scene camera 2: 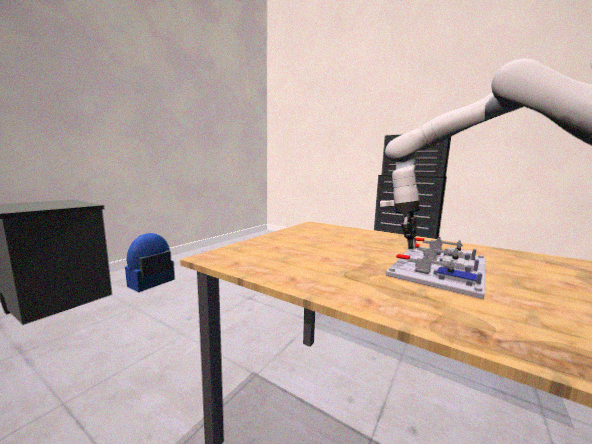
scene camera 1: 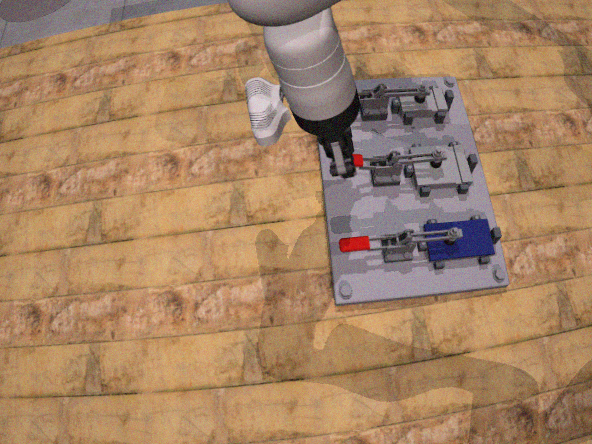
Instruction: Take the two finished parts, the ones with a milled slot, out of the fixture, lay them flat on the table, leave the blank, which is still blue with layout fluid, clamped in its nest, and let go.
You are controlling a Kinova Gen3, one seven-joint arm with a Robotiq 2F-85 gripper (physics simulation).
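Places are measured from the arm's base along level axes (x ahead, y left, z up), in millimetres.
Pixels of known places: gripper, fingertip midpoint: [scene camera 2: 412, 249] [scene camera 1: 347, 167].
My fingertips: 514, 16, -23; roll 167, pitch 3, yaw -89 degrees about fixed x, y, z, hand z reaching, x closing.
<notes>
Ahead of a thing's pixels: the offset from my fingertips to its top centre, as dx, dy, dz. "spot": to the spot under its first point. Level surfaces: height alone.
A grey fixture plate {spot: -26, +158, -30} [scene camera 1: 382, 286] [scene camera 2: 406, 276] lies on the wooden table {dz -45} [scene camera 1: 143, 239] [scene camera 2: 310, 272] with three nests, each with a toggle clamp. The far nest holds a grey part {spot: -124, -100, -1} [scene camera 1: 420, 102]. The middle nest holds a grey part {-132, +2, -9} [scene camera 1: 442, 172] with a slot. The near nest holds the blue blank {-135, +112, -14} [scene camera 1: 470, 239] [scene camera 2: 454, 273] under its clamp, whose red handle {spot: +7, +110, +6} [scene camera 1: 354, 243] [scene camera 2: 402, 256] lies low. My gripper [scene camera 1: 342, 165] [scene camera 2: 410, 243] points down at the plate's left edge and is shut on the middle clamp's red handle {-3, -1, +26} [scene camera 1: 358, 160]. My arm hides the far clamp's handle in scene camera 1.
A white bracket [scene camera 1: 262, 112] sticks out from my wrist. A dark slatted panel [scene camera 2: 430, 191] stands behind the table. A black cabinet [scene camera 2: 52, 257] and a blue domed object [scene camera 2: 149, 262] stand on the floor to the left.
</notes>
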